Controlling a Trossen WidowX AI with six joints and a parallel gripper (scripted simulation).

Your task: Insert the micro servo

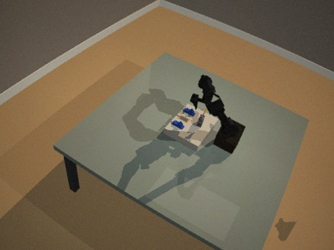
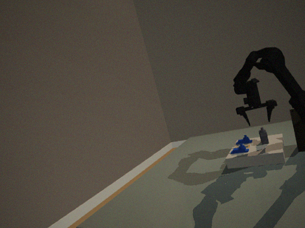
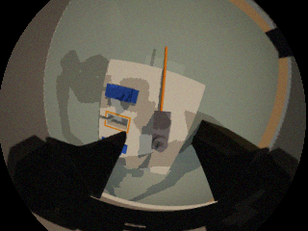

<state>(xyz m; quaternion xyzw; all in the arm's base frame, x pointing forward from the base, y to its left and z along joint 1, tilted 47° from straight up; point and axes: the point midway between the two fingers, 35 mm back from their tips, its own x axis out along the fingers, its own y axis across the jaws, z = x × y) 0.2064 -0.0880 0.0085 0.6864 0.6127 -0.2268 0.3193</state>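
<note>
The white deck lies 40 mm to the left of my gripper tip and 120 mm below it.
</note>
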